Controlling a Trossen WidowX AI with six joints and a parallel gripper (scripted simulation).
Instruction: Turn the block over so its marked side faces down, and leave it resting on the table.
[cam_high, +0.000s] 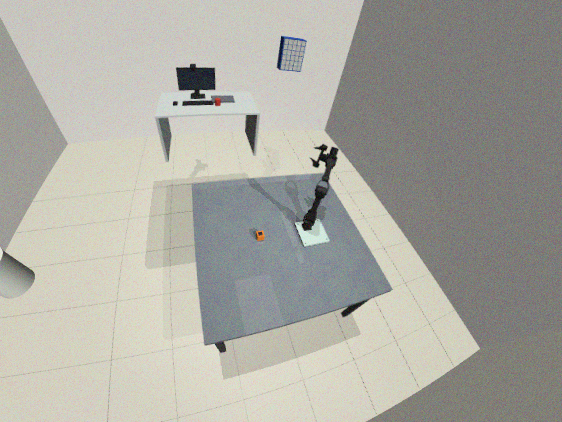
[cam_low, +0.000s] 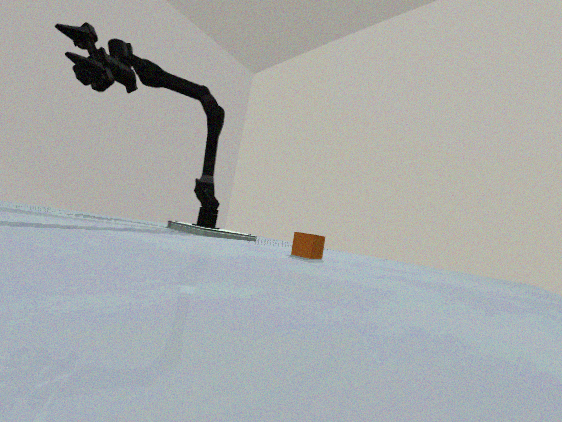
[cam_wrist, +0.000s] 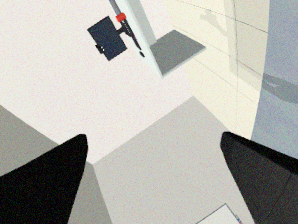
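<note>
Now: the orange block 470 mm ahead of my gripper tip, 470 mm to the left of it and 380 mm below it.
</note>
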